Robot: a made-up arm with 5 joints. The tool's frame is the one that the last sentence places. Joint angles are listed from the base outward.
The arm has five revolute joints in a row. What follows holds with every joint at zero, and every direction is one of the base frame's.
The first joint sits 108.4 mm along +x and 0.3 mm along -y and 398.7 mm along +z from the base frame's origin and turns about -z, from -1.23 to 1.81 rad.
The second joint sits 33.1 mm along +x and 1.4 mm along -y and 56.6 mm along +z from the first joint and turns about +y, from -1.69 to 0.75 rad.
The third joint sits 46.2 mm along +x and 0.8 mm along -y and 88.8 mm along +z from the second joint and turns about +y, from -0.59 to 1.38 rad.
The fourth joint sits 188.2 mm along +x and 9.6 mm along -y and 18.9 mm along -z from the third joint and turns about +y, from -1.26 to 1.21 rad.
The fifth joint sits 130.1 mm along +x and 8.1 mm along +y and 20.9 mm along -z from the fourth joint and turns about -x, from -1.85 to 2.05 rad.
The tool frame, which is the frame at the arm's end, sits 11.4 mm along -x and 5.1 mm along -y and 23 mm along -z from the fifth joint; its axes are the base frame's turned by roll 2.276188, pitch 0.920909 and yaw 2.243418 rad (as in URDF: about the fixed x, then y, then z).
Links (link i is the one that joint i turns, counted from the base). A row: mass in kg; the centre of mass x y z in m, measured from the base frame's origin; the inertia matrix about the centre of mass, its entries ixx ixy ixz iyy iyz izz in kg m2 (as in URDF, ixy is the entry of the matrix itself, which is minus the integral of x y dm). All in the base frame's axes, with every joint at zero. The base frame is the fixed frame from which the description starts. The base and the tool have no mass.
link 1: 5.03; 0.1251 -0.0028 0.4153; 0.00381 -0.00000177 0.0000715 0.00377 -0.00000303 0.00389
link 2: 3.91; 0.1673 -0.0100 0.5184; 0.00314 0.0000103 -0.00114 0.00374 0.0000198 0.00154
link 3: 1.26; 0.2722 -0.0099 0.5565; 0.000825 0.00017 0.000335 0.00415 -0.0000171 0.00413
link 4: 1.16; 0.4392 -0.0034 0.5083; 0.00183 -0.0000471 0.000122 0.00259 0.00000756 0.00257
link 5: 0.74; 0.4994 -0.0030 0.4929; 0.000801 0 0 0.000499 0 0.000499
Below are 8 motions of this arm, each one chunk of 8 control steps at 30 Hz.
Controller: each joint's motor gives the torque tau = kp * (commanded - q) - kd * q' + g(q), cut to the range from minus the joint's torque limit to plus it. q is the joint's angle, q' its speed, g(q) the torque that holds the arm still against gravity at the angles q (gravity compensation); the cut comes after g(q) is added. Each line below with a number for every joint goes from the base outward.
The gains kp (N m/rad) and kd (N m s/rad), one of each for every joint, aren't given. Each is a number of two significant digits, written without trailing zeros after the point. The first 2 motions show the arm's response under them.
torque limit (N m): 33 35 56 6.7 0.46
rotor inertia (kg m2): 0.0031 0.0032 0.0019 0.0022 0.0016
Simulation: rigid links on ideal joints. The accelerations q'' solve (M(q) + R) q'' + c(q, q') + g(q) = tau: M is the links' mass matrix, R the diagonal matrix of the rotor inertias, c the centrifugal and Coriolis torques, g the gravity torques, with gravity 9.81 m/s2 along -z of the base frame. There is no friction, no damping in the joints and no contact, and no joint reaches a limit. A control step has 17 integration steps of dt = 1/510 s. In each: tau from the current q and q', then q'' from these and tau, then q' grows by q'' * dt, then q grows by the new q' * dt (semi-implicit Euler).
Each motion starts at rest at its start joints. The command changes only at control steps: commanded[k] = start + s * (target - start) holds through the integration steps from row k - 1 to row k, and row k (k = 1, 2, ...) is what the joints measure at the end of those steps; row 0 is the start. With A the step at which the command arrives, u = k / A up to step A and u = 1 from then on. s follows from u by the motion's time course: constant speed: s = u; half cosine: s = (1 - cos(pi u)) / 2; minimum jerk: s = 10 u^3 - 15 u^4 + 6 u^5; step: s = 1 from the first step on.
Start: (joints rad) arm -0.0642 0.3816 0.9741 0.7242 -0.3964
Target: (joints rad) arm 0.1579 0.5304 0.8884 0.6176 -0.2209
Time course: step
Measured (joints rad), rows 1 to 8:
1: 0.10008 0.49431 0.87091 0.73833 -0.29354
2: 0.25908 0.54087 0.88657 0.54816 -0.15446
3: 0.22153 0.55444 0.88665 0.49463 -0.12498
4: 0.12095 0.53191 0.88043 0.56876 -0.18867
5: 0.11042 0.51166 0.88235 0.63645 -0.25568
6: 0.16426 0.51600 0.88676 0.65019 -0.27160
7: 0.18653 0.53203 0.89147 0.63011 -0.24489
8: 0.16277 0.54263 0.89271 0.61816 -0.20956
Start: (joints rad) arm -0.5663 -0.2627 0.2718 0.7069 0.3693
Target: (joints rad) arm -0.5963 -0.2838 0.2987 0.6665 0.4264
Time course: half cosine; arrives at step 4
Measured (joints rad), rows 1 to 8:
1: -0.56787 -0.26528 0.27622 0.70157 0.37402
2: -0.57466 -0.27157 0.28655 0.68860 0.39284
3: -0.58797 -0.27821 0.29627 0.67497 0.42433
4: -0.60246 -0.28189 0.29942 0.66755 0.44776
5: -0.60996 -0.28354 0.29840 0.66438 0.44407
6: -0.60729 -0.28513 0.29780 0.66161 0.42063
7: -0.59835 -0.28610 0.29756 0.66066 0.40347
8: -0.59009 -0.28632 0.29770 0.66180 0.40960
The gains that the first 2 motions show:
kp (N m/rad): 140 88 190 13 2.2
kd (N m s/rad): 1.4 1.5 2.2 0.14 0.019
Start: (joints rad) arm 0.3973 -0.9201 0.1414 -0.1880 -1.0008
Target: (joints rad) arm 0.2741 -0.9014 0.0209 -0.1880 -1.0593
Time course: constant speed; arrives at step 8
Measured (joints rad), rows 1 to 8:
1: 0.38759 -0.91384 0.12730 -0.17480 -0.99765
2: 0.36549 -0.90797 0.11330 -0.17124 -0.99712
3: 0.34320 -0.90353 0.09844 -0.17278 -1.01101
4: 0.32842 -0.90179 0.08293 -0.17559 -1.03485
5: 0.31737 -0.90239 0.06687 -0.17964 -1.05156
6: 0.30344 -0.90405 0.05043 -0.18590 -1.05297
7: 0.28608 -0.90557 0.03395 -0.19324 -1.04872
8: 0.26924 -0.90629 0.01779 -0.19910 -1.05298

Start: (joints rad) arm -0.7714 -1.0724 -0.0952 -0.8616 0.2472
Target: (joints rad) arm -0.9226 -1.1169 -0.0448 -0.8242 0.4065
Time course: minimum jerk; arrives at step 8
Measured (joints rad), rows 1 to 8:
1: -0.77429 -1.07311 -0.09436 -0.86127 0.24925
2: -0.78951 -1.07701 -0.08979 -0.85900 0.26126
3: -0.81767 -1.08475 -0.08096 -0.85291 0.28846
4: -0.85287 -1.09487 -0.06947 -0.84329 0.32923
5: -0.88664 -1.10470 -0.05800 -0.83284 0.37370
6: -0.91106 -1.11176 -0.04925 -0.82458 0.40768
7: -0.92205 -1.11486 -0.04482 -0.82018 0.42091
8: -0.92274 -1.11495 -0.04405 -0.81952 0.41476

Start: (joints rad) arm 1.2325 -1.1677 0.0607 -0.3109 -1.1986
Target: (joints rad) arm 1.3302 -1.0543 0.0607 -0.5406 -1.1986
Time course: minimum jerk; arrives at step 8
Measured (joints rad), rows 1 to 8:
1: 1.23426 -1.16662 0.06060 -0.31436 -1.19905
2: 1.24394 -1.15989 0.06003 -0.33570 -1.20105
3: 1.26283 -1.14375 0.05885 -0.38491 -1.20316
4: 1.28602 -1.12023 0.05754 -0.45096 -1.20382
5: 1.30794 -1.09507 0.05702 -0.51076 -1.20353
6: 1.32379 -1.07334 0.05781 -0.54631 -1.20255
7: 1.33079 -1.05795 0.05983 -0.55174 -1.20001
8: 1.33070 -1.04905 0.06250 -0.53482 -1.19581

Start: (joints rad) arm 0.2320 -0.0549 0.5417 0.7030 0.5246
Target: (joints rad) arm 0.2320 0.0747 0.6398 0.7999 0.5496
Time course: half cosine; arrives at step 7
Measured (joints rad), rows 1 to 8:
1: 0.23199 -0.05435 0.54452 0.69957 0.52573
2: 0.23197 -0.04903 0.55346 0.69111 0.53075
3: 0.23196 -0.03290 0.56905 0.68520 0.54111
4: 0.23192 -0.00394 0.59047 0.69409 0.55386
5: 0.23183 0.03475 0.61516 0.72707 0.56236
6: 0.23180 0.07560 0.63883 0.78347 0.56044
7: 0.23195 0.10787 0.65576 0.85103 0.54712
8: 0.23227 0.12139 0.66294 0.90477 0.52929

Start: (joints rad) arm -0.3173 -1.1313 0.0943 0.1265 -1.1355
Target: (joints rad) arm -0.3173 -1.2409 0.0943 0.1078 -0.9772
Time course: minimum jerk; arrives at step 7
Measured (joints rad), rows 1 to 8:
1: -0.31735 -1.13221 0.09475 0.12730 -1.13368
2: -0.31758 -1.13798 0.09698 0.13270 -1.12087
3: -0.31783 -1.15259 0.10038 0.14556 -1.08435
4: -0.31770 -1.17599 0.10286 0.15822 -1.02387
5: -0.31715 -1.20364 0.10222 0.15670 -0.96080
6: -0.31660 -1.22931 0.09762 0.13300 -0.92717
7: -0.31660 -1.24892 0.09063 0.09338 -0.94076
8: -0.31717 -1.26295 0.08463 0.05689 -0.98642

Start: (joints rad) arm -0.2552 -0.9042 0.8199 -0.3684 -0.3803
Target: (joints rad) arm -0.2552 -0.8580 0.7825 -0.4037 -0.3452
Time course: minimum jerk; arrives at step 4
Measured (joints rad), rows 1 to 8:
1: -0.25515 -0.90013 0.81582 -0.36924 -0.37861
2: -0.25504 -0.88291 0.80025 -0.37833 -0.36904
3: -0.25514 -0.86174 0.78493 -0.40267 -0.34952
4: -0.25549 -0.85485 0.78129 -0.41806 -0.33233
5: -0.25552 -0.85851 0.78156 -0.41040 -0.33054
6: -0.25510 -0.86086 0.78191 -0.40306 -0.34169
7: -0.25480 -0.85946 0.78223 -0.40434 -0.35310
8: -0.25499 -0.85783 0.78243 -0.40529 -0.35524

